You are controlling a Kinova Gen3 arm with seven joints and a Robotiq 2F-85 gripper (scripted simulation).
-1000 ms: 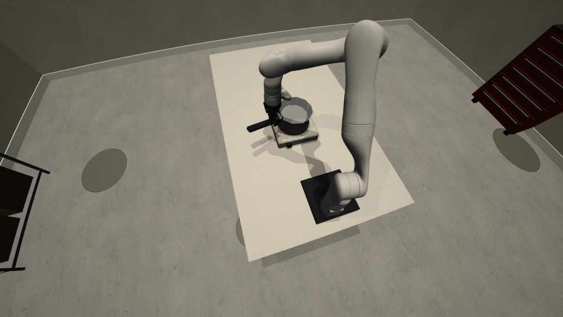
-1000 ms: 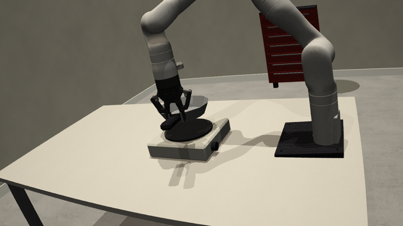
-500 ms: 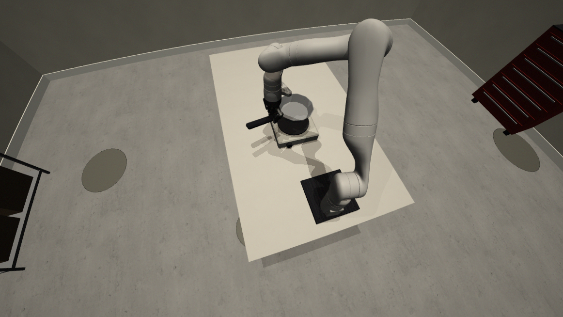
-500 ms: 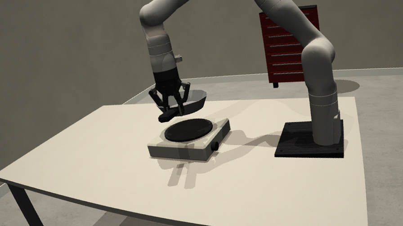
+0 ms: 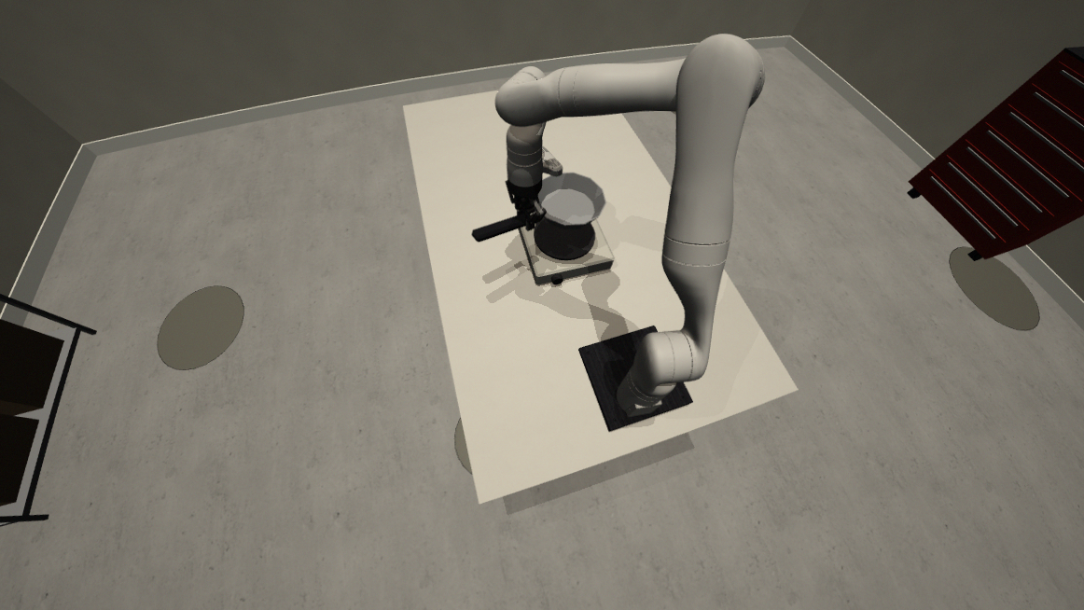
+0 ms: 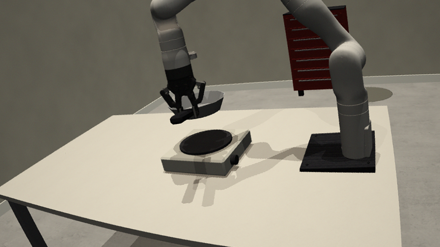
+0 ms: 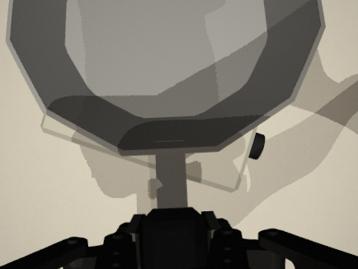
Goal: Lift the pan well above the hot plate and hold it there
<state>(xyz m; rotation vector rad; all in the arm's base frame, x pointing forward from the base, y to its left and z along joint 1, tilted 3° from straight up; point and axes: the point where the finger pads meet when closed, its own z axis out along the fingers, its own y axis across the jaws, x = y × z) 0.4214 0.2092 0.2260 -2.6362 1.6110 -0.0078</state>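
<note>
My hand is 4 cm short of the pan, 7 cm to the left of it and 2 cm above it. Also, from my hand: hot plate: 5 cm ahead, 13 cm to the right, 19 cm below.
</note>
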